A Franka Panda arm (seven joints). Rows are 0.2 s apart.
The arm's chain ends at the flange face. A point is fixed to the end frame.
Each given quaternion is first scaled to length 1.
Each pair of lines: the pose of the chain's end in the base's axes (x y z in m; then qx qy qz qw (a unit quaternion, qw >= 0)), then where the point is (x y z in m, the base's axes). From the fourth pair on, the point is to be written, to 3 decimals.
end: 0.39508, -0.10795, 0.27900, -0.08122, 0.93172, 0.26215, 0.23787
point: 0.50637 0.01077 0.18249
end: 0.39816, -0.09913, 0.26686, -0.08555, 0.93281, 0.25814, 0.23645
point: 0.50863 0.01934 0.16910
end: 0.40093, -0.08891, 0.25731, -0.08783, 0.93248, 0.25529, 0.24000
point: 0.51209 0.02913 0.15982
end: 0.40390, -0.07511, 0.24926, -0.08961, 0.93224, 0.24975, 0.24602
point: 0.517 0.042 0.152
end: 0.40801, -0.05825, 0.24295, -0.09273, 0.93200, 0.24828, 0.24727
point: 0.521 0.059 0.146
